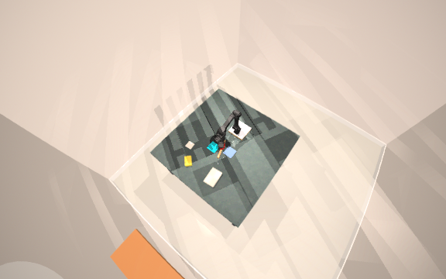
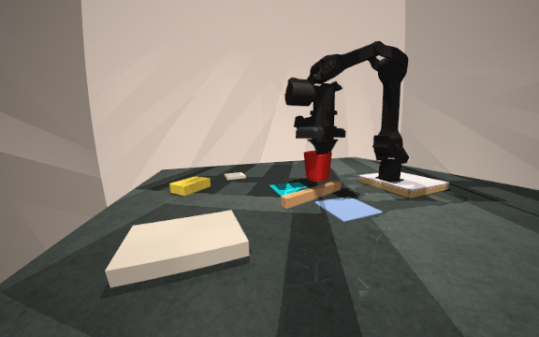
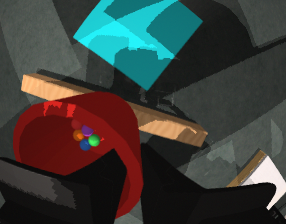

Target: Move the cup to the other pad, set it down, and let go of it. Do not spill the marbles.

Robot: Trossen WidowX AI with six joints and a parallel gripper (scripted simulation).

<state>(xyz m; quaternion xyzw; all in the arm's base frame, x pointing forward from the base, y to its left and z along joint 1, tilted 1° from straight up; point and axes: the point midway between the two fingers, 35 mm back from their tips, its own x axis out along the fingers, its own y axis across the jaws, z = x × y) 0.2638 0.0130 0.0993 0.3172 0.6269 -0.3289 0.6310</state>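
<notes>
Now: the cyan pad 100 mm below my gripper tip, 80 mm to the right of it and 70 mm ahead of it. Also, from my gripper tip: wooden bar 90 mm below, 30 mm ahead, 10 mm to the left; then light blue pad 110 mm to the left, 100 mm below, 20 mm behind; then red cup 20 mm to the left, 20 mm ahead.
</notes>
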